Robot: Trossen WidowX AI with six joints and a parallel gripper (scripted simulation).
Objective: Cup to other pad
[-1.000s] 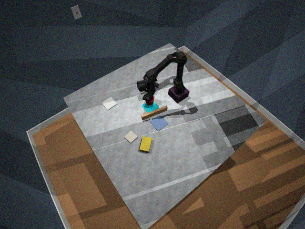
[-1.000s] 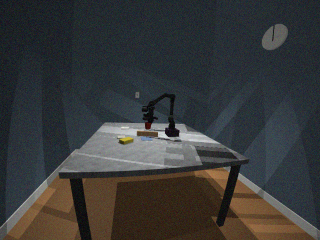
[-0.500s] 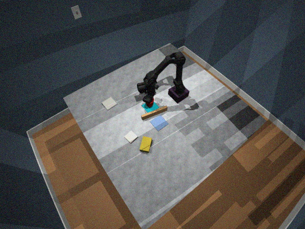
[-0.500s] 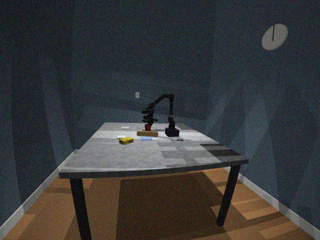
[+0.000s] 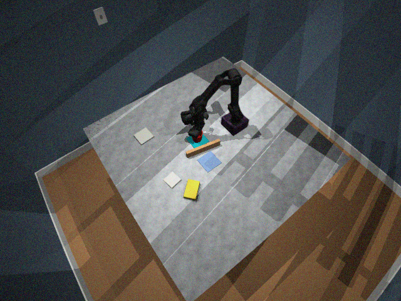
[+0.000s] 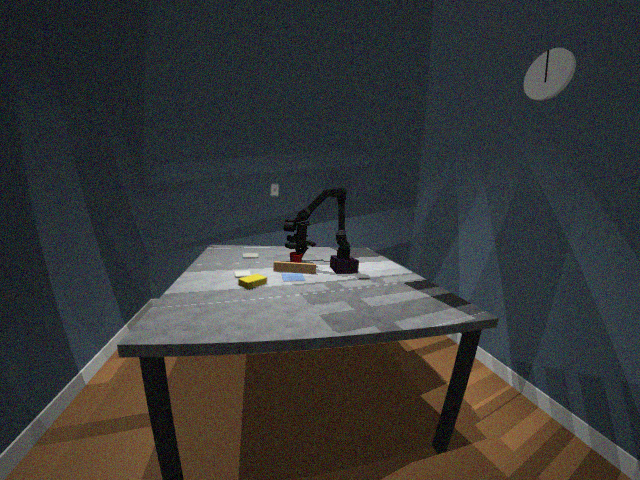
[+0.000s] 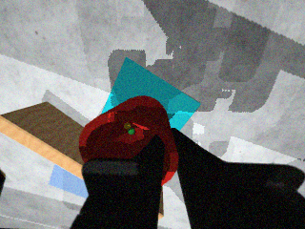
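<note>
Now: the red cup 30 mm ahead of my gripper tip and 10 mm to the left of it. Also, from my gripper tip: light blue pad: 60 mm ahead, 190 mm to the left, 60 mm below; then wooden bar: 40 mm ahead, 100 mm to the left, 30 mm below; then yellow block: 260 mm ahead, 280 mm to the left, 30 mm below.
</note>
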